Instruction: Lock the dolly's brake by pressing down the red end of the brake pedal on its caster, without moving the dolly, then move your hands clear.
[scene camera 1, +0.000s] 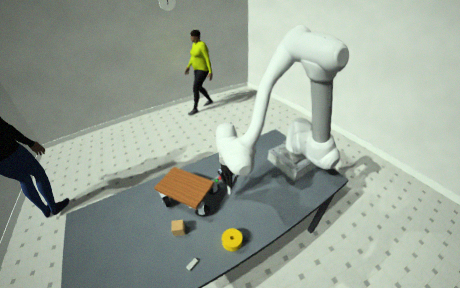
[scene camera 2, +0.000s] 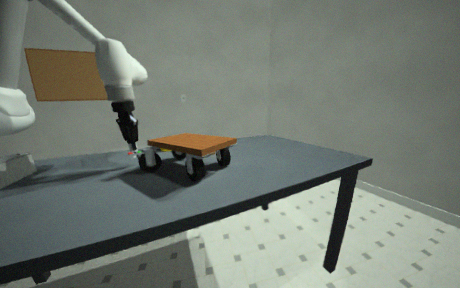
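Labels:
My gripper (scene camera 2: 135, 156) is 76 cm from the lens. There is a dolly (scene camera 2: 187, 145) too, and at 49 cm from the lens, the dolly is nearer to the lens than my gripper.

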